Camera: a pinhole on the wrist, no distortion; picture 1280 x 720 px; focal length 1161.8 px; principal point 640.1 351.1 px. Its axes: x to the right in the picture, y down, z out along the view. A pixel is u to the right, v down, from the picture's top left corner.
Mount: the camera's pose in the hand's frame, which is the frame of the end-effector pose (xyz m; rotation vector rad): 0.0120 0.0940 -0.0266 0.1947 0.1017 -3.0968
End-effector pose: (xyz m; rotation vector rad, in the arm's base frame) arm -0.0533 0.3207 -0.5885 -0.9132 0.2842 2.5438
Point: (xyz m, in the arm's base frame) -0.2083 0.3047 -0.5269
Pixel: 89 343
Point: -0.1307 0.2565 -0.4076
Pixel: 1057 217
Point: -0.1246 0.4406 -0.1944
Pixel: 989 661
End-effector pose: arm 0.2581 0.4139 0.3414 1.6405 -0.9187 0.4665
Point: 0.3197 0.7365 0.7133
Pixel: behind the camera
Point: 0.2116 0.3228 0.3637
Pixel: 461 675
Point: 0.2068 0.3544 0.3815
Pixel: 444 653
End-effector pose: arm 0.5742 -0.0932 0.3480 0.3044 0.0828 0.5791
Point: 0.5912 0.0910 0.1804
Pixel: behind the camera
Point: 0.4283 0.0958 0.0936
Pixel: behind the camera
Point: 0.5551 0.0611 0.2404
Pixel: behind the camera
